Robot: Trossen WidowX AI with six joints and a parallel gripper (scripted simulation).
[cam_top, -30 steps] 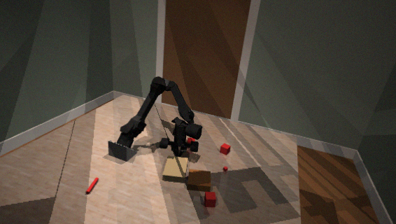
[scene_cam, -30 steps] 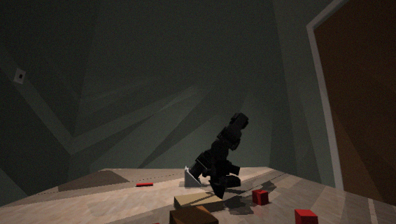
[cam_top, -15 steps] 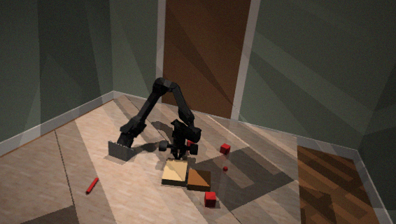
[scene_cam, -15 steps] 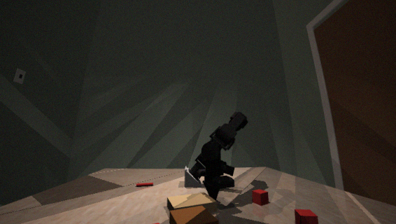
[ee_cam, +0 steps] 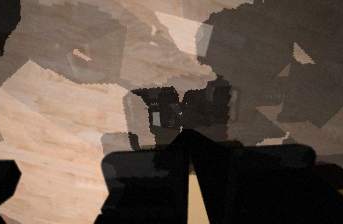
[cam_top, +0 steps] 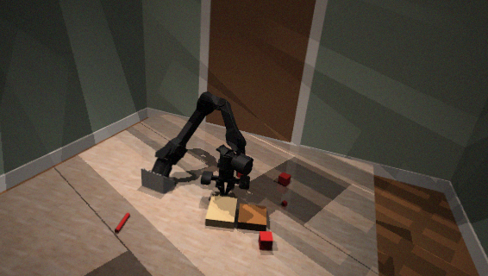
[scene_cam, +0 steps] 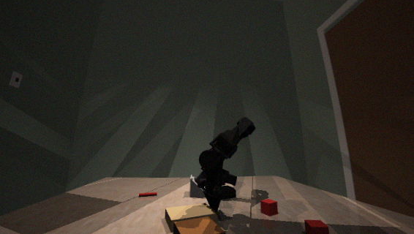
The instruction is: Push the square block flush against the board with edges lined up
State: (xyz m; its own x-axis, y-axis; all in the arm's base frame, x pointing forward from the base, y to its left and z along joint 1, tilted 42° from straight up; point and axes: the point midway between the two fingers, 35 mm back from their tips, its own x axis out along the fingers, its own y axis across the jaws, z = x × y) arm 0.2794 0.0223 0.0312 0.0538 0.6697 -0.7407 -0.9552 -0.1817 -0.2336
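Right now my gripper tip is 8 cm to the left of the pale tan board, 3 cm short of it and 1 cm below it. Also, from my gripper tip: orange square block: 14 cm ahead, 6 cm to the right, 1 cm above; then red stick: 28 cm to the right, 25 cm behind; then small red ball: 23 cm ahead, 8 cm to the left.
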